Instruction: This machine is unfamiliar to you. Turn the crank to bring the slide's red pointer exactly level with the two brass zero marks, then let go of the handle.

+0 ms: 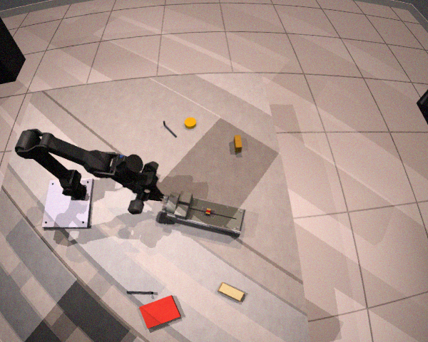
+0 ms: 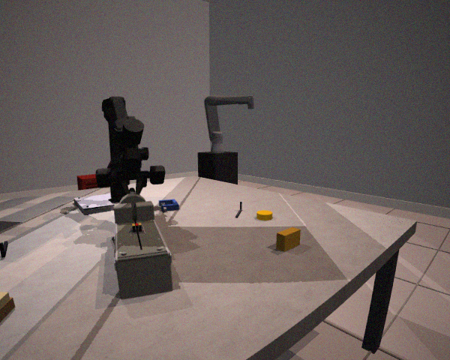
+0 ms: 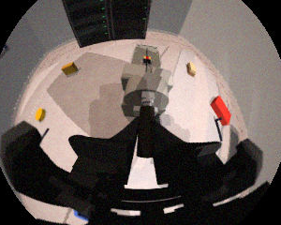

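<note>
Now: the dark crank handle 20 mm behind my gripper tip, 20 mm above it and 10 mm to the left of it. The rest, counted from my gripper tip: blue block: 220 mm to the left, 200 mm behind, 90 mm below; then bent black rod: 370 mm to the left, 90 mm below, 10 mm ahead; then red pointer: 160 mm ahead, 60 mm to the right, 10 mm below.
</note>
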